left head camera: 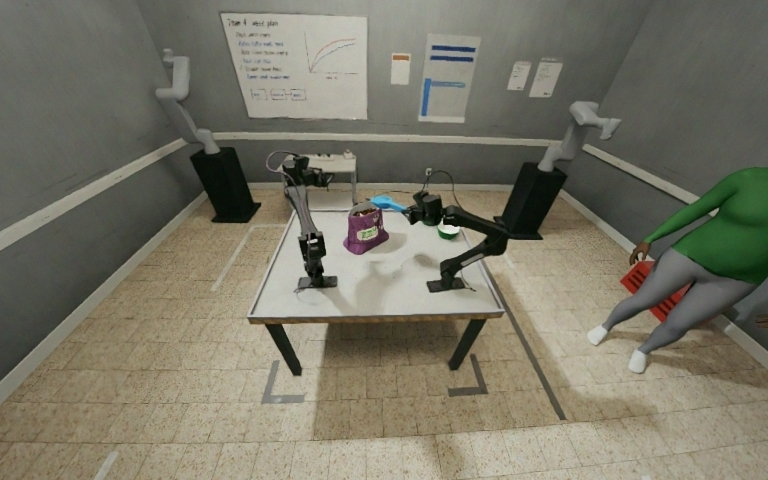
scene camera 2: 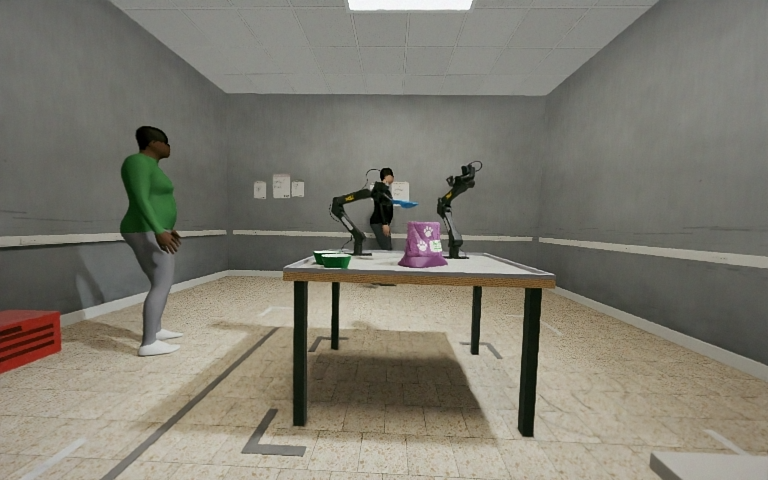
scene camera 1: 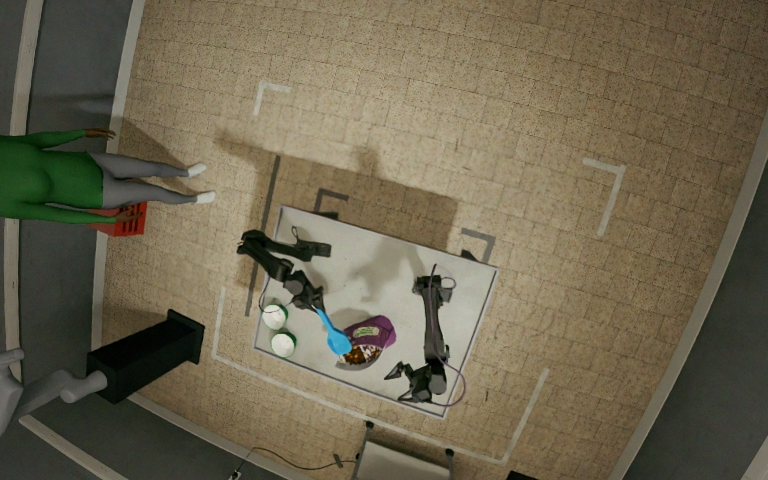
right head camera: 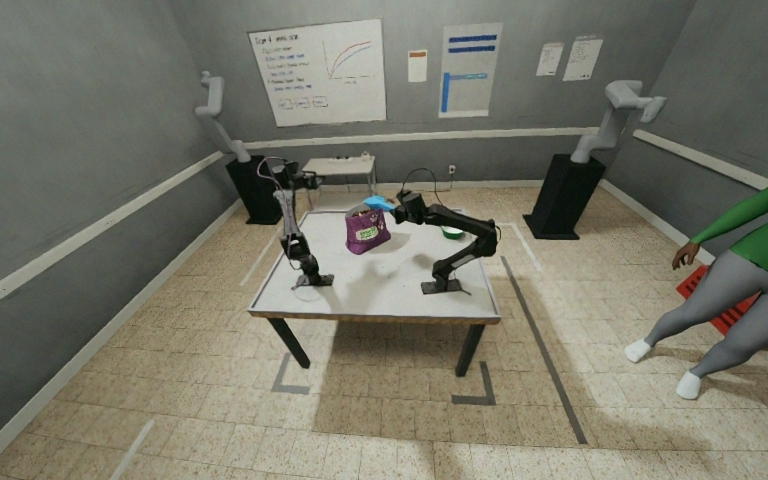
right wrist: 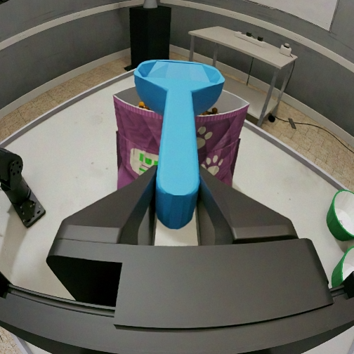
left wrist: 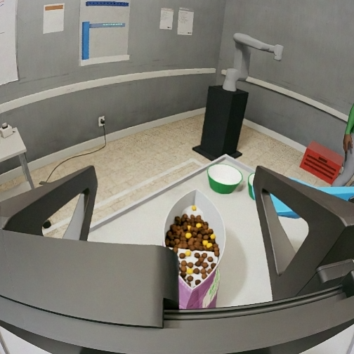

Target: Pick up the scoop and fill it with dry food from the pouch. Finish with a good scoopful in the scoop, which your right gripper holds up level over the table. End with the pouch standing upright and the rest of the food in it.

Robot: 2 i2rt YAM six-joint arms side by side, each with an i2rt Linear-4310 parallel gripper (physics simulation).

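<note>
The purple pouch (left head camera: 367, 233) (right head camera: 369, 230) (scene camera 1: 380, 329) (scene camera 2: 423, 243) (left wrist: 199, 296) (right wrist: 135, 125) stands upright and open on the table. Brown and yellow dry food (scene camera 1: 361, 355) (left wrist: 192, 235) shows inside it. My right gripper (left head camera: 407, 211) (scene camera 1: 318, 309) (right wrist: 176, 173) is shut on the handle of the blue scoop (left head camera: 382, 201) (right head camera: 376, 202) (scene camera 1: 338, 341) (scene camera 2: 405, 203) (right wrist: 179, 125). The scoop is roughly level, its bowl higher than the pouch and near the mouth's side. The visible inside of the bowl shows no food. My left gripper (scene camera 1: 394, 386) (left wrist: 174, 174) is wide open and empty, raised beyond the pouch.
Two green bowls with white insides (scene camera 1: 275, 316) (scene camera 1: 283, 343) stand near the table edge, left of the pouch in scene camera 1. A raised rim runs around the table (left head camera: 317, 302). A person in green (scene camera 2: 148, 192) stands beside the table. A small side table (right head camera: 339, 165) stands behind.
</note>
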